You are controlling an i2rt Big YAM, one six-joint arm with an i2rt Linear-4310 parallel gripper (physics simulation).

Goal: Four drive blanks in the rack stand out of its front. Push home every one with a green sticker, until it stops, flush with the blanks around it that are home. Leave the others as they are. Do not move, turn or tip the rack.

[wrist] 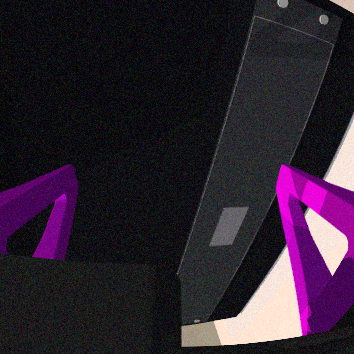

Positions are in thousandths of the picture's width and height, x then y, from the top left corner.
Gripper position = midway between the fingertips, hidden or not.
Observation:
In view: my gripper (499, 496) and a rack (499, 357).

